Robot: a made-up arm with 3 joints. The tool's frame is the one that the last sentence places.
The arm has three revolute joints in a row. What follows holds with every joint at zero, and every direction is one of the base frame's.
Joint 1 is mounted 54.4 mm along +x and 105.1 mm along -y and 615.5 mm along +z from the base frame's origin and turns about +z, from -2.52 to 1.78 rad.
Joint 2 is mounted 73.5 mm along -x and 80 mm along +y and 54 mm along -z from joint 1 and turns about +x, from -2.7 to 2.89 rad.
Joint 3 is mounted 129 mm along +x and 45.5 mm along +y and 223.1 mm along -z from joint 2 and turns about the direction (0.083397, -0.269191, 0.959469), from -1.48 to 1.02 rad.
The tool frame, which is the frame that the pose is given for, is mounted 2.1 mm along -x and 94.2 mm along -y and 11.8 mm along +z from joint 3; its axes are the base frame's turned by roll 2.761, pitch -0.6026 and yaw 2.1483 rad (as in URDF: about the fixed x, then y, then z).
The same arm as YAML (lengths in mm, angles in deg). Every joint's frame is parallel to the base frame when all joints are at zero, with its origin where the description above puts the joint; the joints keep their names.
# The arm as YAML. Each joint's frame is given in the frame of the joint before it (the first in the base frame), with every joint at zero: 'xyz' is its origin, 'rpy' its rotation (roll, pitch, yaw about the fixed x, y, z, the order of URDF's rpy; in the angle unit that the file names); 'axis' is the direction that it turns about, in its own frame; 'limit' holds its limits. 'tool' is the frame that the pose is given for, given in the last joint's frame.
units:
  length: mm
  angle: deg
joints:
  - name: joint 1
    type: revolute
    origin:
      xyz: [54.4, -105.1, 615.5]
      rpy: [0.0, 0.0, 0.0]
    axis: "+z"
    limit:
      lower: -144.39
      upper: 101.99
  - name: joint 2
    type: revolute
    origin:
      xyz: [-73.5, 80.0, -54.0]
      rpy: [0.0, 0.0, 0.0]
    axis: "+x"
    limit:
      lower: -154.7
      upper: 165.58
  - name: joint 3
    type: revolute
    origin:
      xyz: [129.0, 45.5, -223.1]
      rpy: [0.0, 0.0, 0.0]
    axis: [0.083397, -0.269191, 0.959469]
    limit:
      lower: -84.8
      upper: 58.44
tool:
  origin:
    xyz: [-2.1, -94.2, 11.8]
    rpy: [158.19, -34.53, 123.09]

